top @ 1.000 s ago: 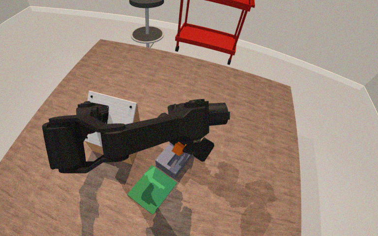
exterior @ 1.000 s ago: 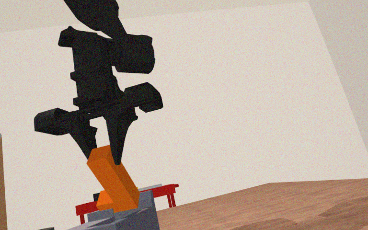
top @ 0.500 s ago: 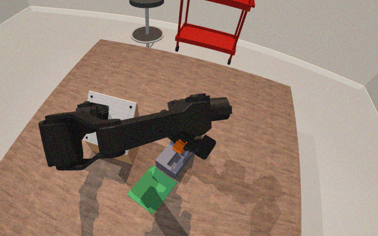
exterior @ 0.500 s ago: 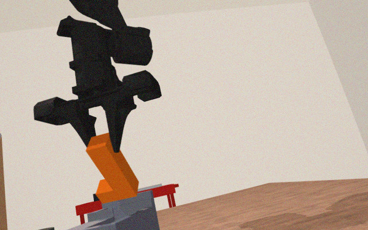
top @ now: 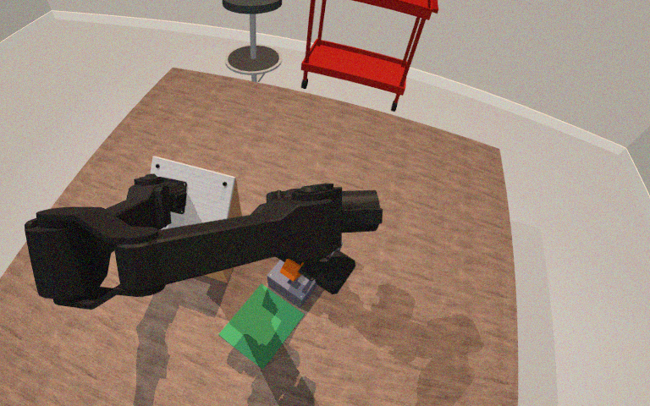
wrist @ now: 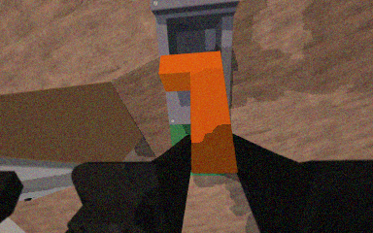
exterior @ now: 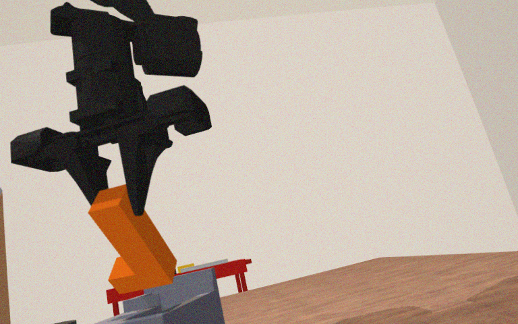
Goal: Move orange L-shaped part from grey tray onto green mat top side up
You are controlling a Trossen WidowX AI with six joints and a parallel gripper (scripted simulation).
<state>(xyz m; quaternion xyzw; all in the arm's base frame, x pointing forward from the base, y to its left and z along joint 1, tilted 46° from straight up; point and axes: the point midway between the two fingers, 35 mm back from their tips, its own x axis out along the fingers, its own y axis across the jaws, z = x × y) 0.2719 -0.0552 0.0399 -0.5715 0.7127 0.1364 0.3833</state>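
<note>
My gripper tip is now 5 cm past the green mat, 9 cm to the left of it and 17 cm above it. The rest, counted from my gripper tip: orange L-shaped part 4 cm to the left, 3 cm below.
</note>
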